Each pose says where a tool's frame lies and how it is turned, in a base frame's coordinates. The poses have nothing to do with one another.
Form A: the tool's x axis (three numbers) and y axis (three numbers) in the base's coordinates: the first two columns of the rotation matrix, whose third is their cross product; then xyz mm.
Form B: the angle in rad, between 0 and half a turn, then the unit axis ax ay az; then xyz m. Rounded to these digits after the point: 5 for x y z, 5 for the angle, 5 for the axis.
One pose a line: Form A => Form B
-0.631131 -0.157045 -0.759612 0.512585 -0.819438 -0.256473 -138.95 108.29 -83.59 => 2.75566 0.39153 0.23569 -0.88947 -0.13895 0.10829 -0.08359
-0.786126 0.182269 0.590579 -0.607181 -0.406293 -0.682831 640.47 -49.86 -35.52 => 2.64914 0.22478 -0.50243 0.83489 0.64047 -0.04986 -0.03552
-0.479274 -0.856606 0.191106 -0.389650 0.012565 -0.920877 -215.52 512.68 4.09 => 2.69809 -0.47198 0.69368 -0.54410 -0.21552 0.51268 0.00409
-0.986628 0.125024 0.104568 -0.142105 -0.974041 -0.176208 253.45 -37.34 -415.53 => 3.00690 0.04656 -0.09214 0.99466 0.25345 -0.03734 -0.41553
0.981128 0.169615 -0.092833 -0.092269 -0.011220 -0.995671 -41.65 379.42 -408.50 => 1.58352 -0.99064 -0.03855 0.13095 -0.04165 0.37942 -0.40850
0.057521 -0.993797 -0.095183 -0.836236 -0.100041 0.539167 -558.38 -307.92 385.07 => 2.79244 0.71701 -0.65793 -0.23028 -0.55838 -0.30792 0.38507
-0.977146 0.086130 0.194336 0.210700 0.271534 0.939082 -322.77 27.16 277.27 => 3.03709 -0.09340 -0.79672 -0.59708 -0.32277 0.02716 0.27727
